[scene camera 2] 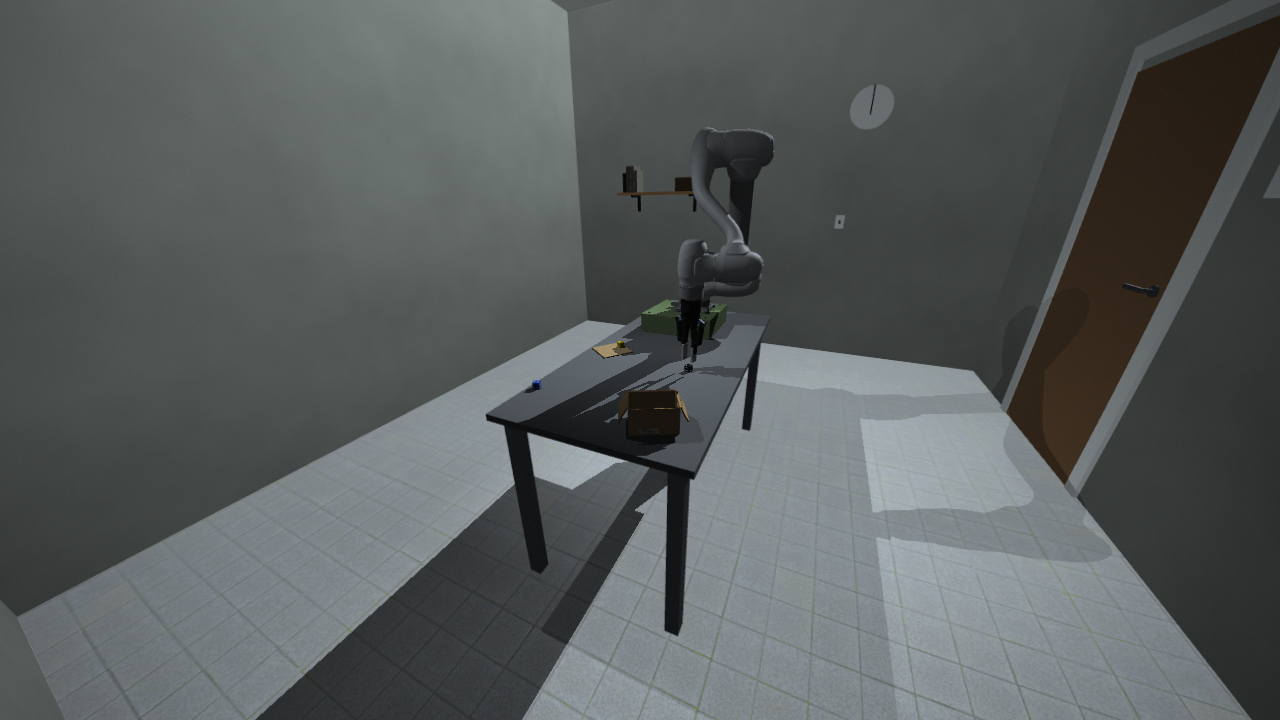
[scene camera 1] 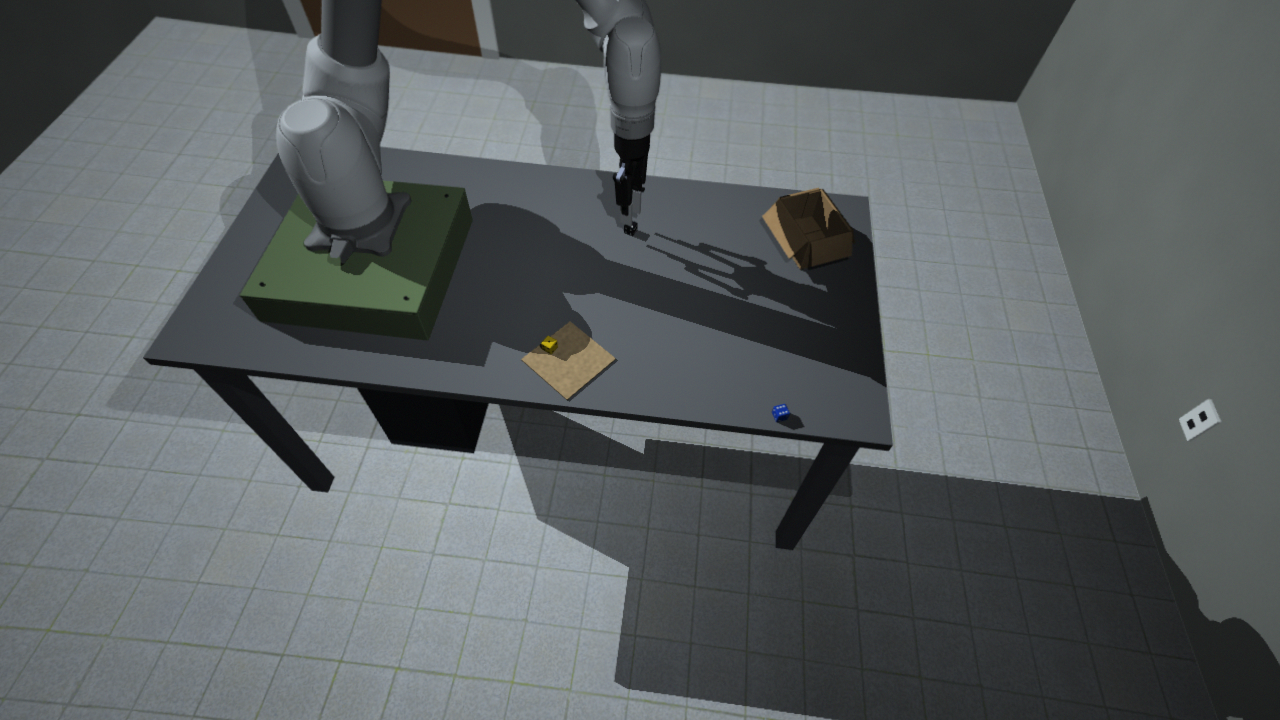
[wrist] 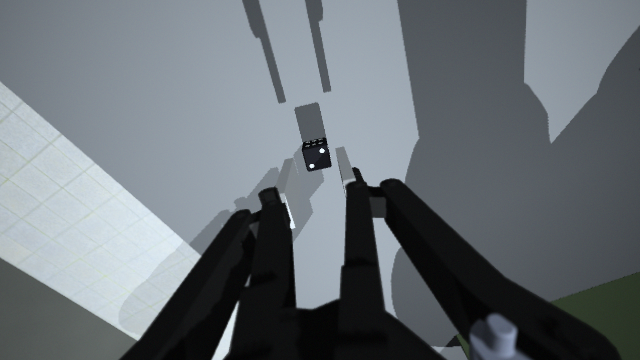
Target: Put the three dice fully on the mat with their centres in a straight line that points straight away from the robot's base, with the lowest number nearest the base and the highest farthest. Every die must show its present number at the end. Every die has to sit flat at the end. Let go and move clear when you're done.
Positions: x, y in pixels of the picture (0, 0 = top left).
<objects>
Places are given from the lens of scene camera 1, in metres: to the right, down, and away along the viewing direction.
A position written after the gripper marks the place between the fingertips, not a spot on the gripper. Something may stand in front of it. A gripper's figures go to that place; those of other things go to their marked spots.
gripper [scene camera 1: 630, 217]: -0.02, -0.34, 1.58
cardboard box [scene camera 1: 818, 217]: 0.43, -0.34, 1.63
tan mat [scene camera 1: 578, 359]: -0.13, 0.00, 1.40
The marked spots on the tan mat and the cardboard box are 0.70 m apart.
</objects>
